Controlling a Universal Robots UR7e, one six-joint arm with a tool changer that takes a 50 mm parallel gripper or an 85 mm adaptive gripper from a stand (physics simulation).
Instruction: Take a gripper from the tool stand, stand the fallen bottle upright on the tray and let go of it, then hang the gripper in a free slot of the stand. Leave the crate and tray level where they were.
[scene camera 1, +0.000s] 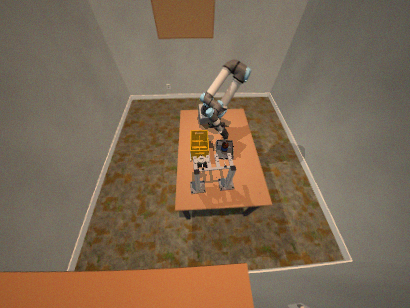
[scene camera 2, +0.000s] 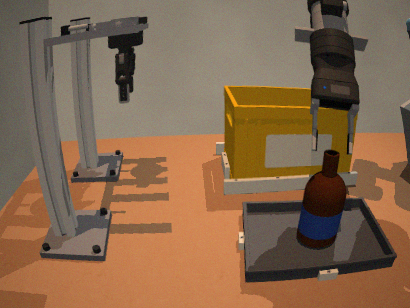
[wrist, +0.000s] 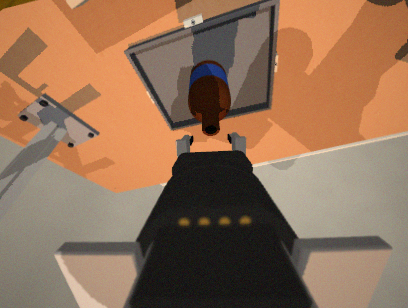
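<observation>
The brown bottle with a blue band stands upright on the dark tray. My gripper is open, pointing down above the bottle. Its two slim fingers stand wide apart, with the bottle's mouth just below and between the tips in scene camera 2, and nothing is held. The tool stand holds another, black gripper, hanging from its arm. The yellow crate sits level behind the tray in scene camera 2.
White locating blocks sit against the tray's edges, and a white rail runs along the crate's foot. The stand's posts rise from bolted base plates on the orange table.
</observation>
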